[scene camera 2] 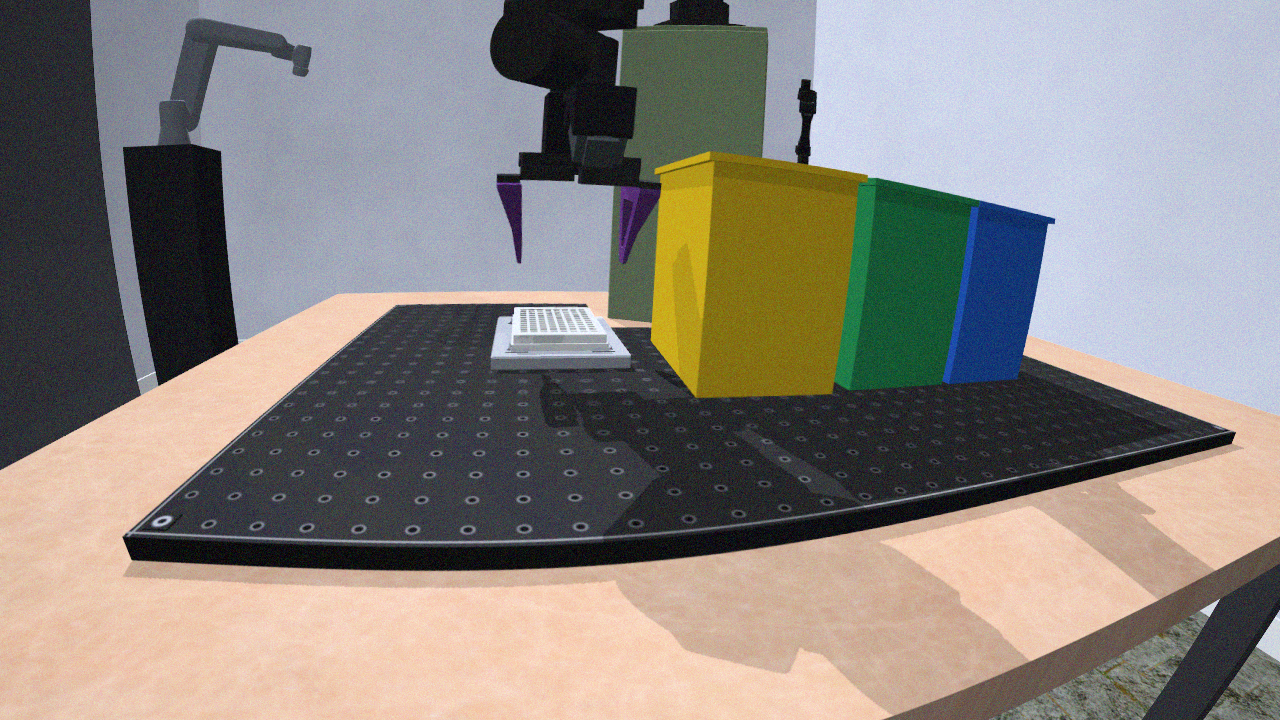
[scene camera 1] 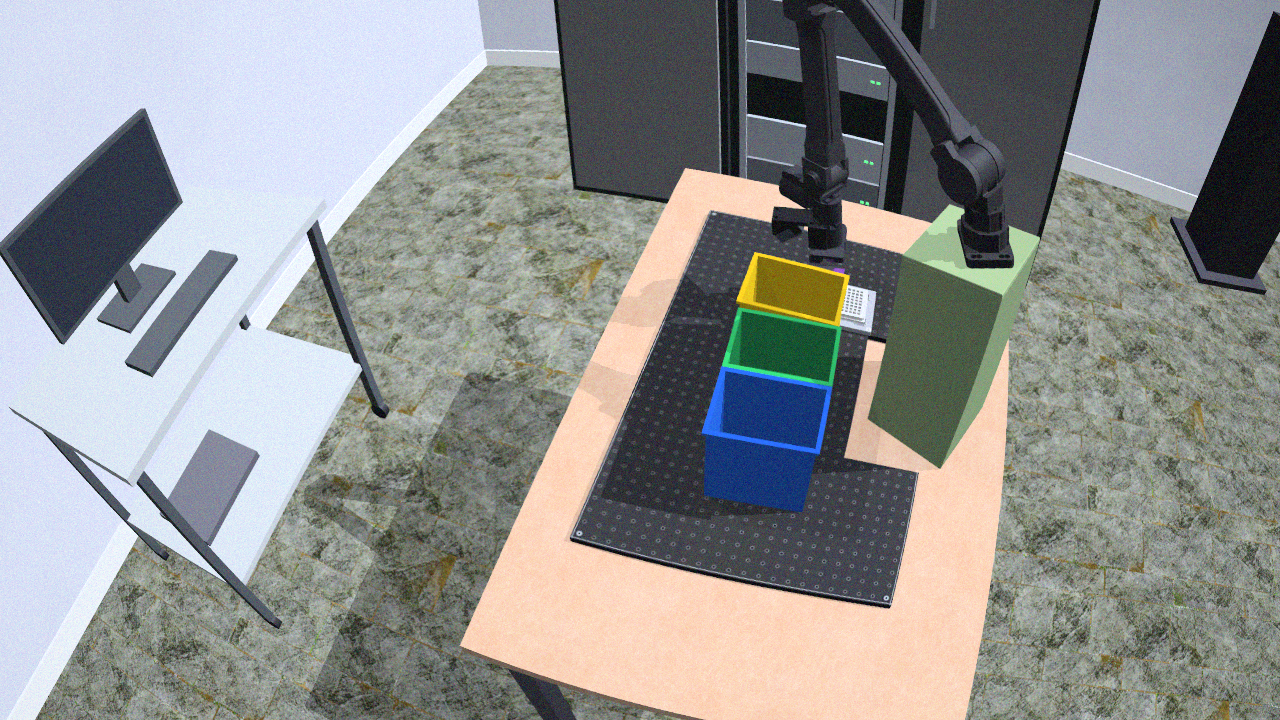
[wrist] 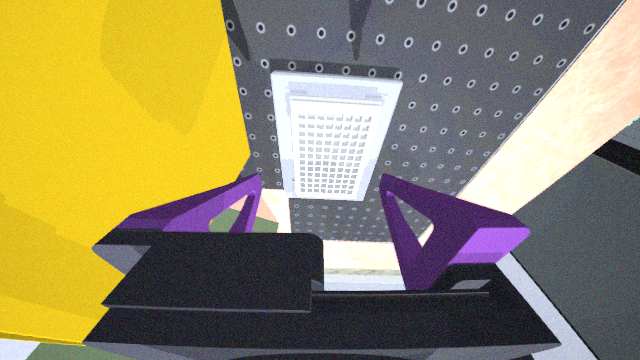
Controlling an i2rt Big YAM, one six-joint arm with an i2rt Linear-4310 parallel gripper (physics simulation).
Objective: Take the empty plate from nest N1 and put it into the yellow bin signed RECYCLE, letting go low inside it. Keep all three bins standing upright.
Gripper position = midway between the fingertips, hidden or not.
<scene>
I see my gripper (scene camera 2: 571,262), a yellow bin (scene camera 2: 753,255), a white plate (scene camera 2: 534,328) and a green bin (scene camera 2: 909,245).
The yellow bin also shows in scene camera 1 (scene camera 1: 773,285) and in the wrist view (wrist: 114,114). The white plate is seen too in scene camera 1 (scene camera 1: 854,307) and in the wrist view (wrist: 332,136). The green bin shows as well in scene camera 1 (scene camera 1: 760,342).
</scene>
